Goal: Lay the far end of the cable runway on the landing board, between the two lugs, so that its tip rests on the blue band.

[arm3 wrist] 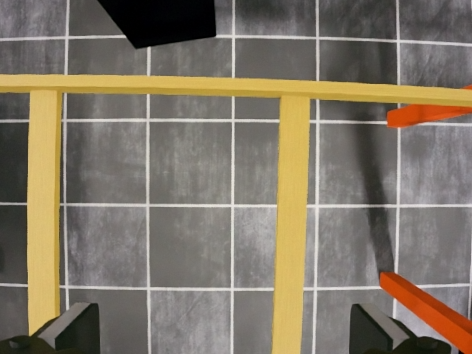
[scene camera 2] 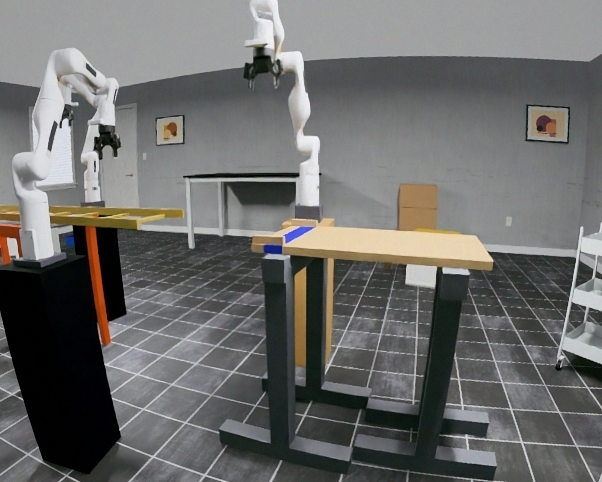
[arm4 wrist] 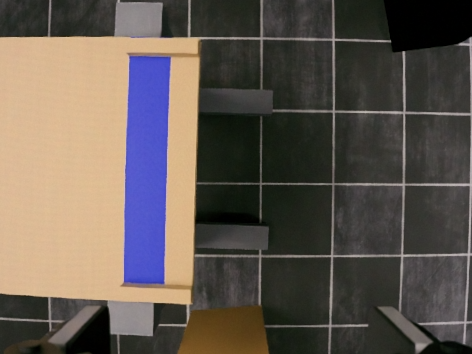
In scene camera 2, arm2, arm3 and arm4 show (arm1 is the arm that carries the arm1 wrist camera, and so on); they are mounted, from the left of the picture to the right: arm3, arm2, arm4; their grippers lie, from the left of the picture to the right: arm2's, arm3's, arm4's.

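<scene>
The yellow ladder-like cable runway (arm3 wrist: 150, 84) (scene camera 2: 125, 222) lies level at the left of the scene view, its end apart from the landing board (arm4 wrist: 60, 175) (scene camera 2: 402, 243). The blue band (arm4 wrist: 147, 170) (scene camera 2: 300, 233) crosses the board near its left end in the scene view. Two wooden lugs, one (arm4 wrist: 170, 46) (scene camera 2: 305, 222) and another (arm4 wrist: 160, 294) (scene camera 2: 268, 239), stand at the band's ends. Arm3's gripper (arm3 wrist: 225, 327) (scene camera 2: 107, 153) is open above the runway. Arm4's gripper (arm4 wrist: 242, 327) (scene camera 2: 263, 84) is open, high above the board's band end. Arm2's gripper (scene camera 2: 66, 120) is too small to read. Arm1's gripper does not show.
An orange trestle (arm3 wrist: 425, 114) (scene camera 2: 97, 286) stands under the runway. Dark grey stands (arm4 wrist: 235, 102) (scene camera 2: 278, 351) carry the board. Arm3's black pedestal (scene camera 2: 50, 351) is at the left; arm4's tan pedestal (scene camera 2: 329, 301) is behind the board. A white cart (scene camera 2: 577, 281) stands at the right.
</scene>
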